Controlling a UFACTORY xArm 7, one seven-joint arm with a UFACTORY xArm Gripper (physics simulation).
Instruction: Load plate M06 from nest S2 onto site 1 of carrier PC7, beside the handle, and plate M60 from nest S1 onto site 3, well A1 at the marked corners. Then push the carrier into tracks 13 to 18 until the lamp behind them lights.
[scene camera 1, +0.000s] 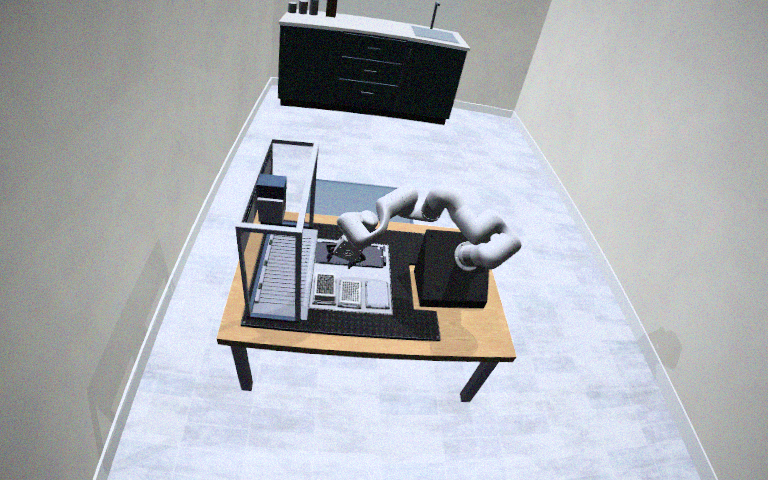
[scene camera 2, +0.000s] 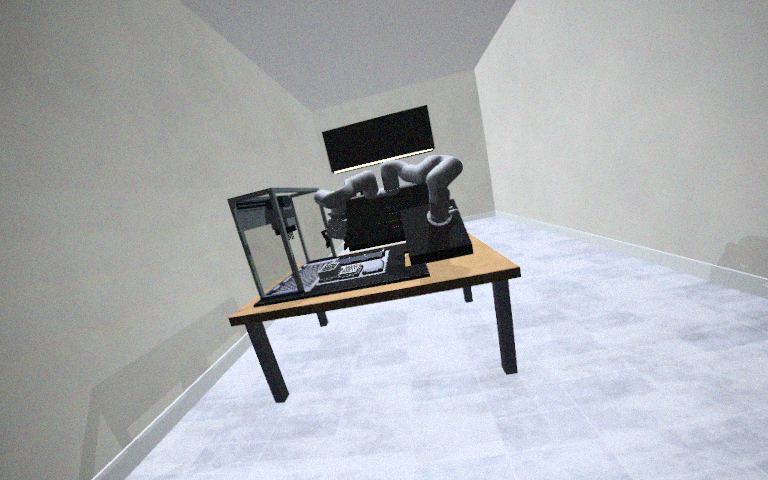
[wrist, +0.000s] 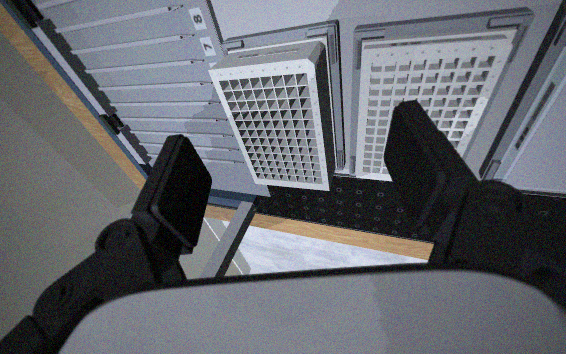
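Where they show: gripper, between the fingertips: (scene camera 1: 338, 263) (scene camera 2: 336, 248) (wrist: 290, 145); arm's base, origin of its link: (scene camera 1: 467, 256) (scene camera 2: 439, 217).
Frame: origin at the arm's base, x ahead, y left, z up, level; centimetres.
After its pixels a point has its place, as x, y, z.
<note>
My gripper (scene camera 1: 340, 261) {55.8, 0.5, -4.3} (scene camera 2: 336, 243) {55.8, 0.5, -4.3} (wrist: 290, 145) {55.8, 0.5, -4.3} is open and empty, tilted above the dark carrier (scene camera 1: 370, 255) {38.9, -16.0, -16.1} (scene camera 2: 365, 255) {44.0, -19.3, -16.0} at the back of the pale board. A tall white deep-well plate (scene camera 1: 325, 285) {60.9, 5.5, -12.6} (scene camera 2: 328, 270) {60.2, 11.5, -11.9} (wrist: 275, 130) {60.9, 4.6, -12.0} stands in the nest nearest the track deck (scene camera 1: 277, 274) {79.6, 19.8, 9.5} (wrist: 150, 95) {79.3, 1.5, -17.2}. A flatter white plate (scene camera 1: 350, 292) {50.5, 7.6, -14.6} (scene camera 2: 350, 270) {50.1, 9.8, -14.8} (wrist: 430, 65) {49.5, 2.4, -15.4} sits in the middle nest. In the wrist view my right finger overlaps the flatter plate. Labels 7 and 8 show on the deck. Plate names, nest names, corner marks and the lamp cannot be read.
A smooth pale shape (scene camera 1: 376, 293) {39.5, 8.2, -14.6} (scene camera 2: 372, 266) {38.9, 11.6, -14.7} lies in the third nest position. A grey post frame (scene camera 1: 298, 271) {72.3, 21.4, 12.9} (scene camera 2: 287, 254) {73.0, 21.3, 1.8} stands around the track deck, with a dark boxy unit (scene camera 1: 271, 198) {82.8, -5.5, 23.2} inside it. The black base block (scene camera 1: 450, 283) {8.0, 8.3, -8.5} (scene camera 2: 438, 249) {6.3, 13.3, -13.2} carries the arm on the right.
</note>
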